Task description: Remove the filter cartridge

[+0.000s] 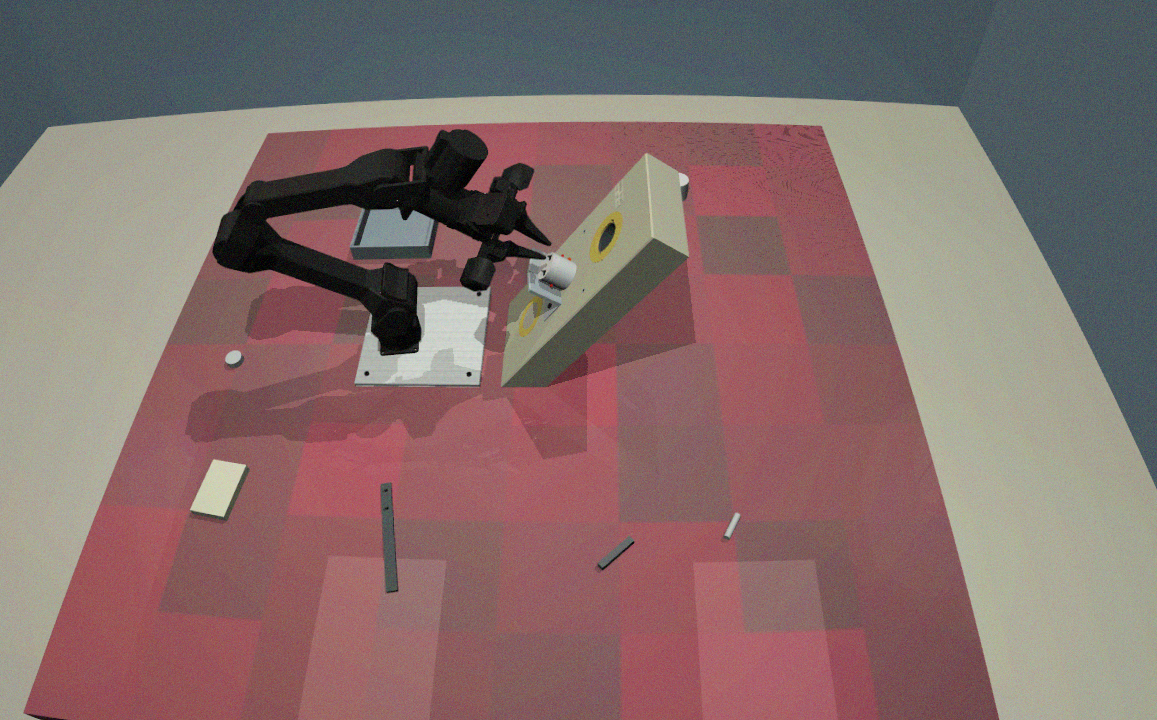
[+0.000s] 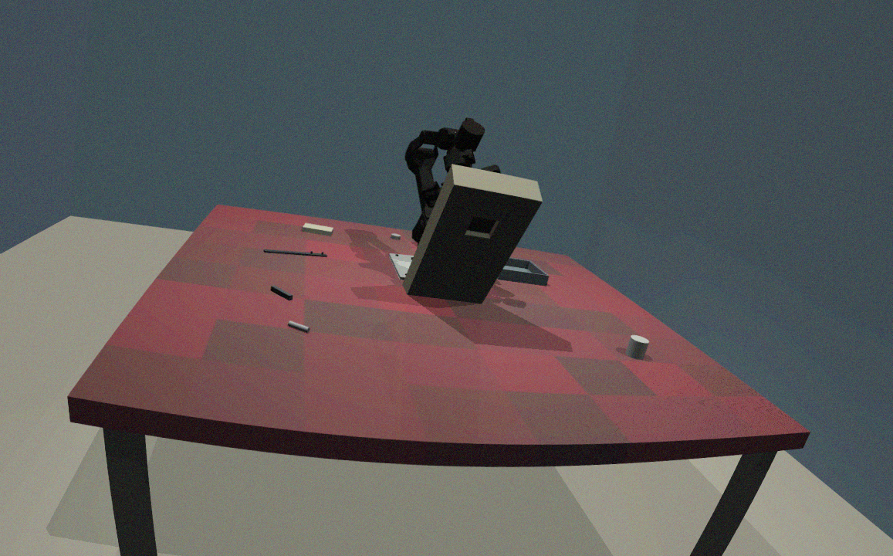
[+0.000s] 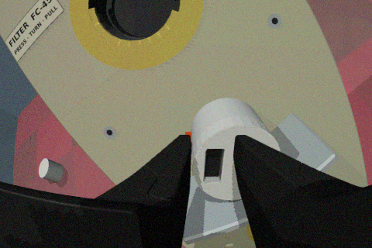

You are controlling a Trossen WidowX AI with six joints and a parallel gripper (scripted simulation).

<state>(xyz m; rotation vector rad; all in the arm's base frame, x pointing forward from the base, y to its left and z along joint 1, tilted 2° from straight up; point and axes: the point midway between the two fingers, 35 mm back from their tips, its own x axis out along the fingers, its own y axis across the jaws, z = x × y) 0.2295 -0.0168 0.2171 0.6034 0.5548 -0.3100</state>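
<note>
Right now the round filter cartridge is 3 cm below my gripper tip and 1 cm ahead of it. Round my gripper tip: beige service panel: 5 cm below, 5 cm ahead, 1 cm to the right; then short bar: 38 cm to the right, 20 cm below, 5 cm ahead; then grey shelf: 7 cm below.
</note>
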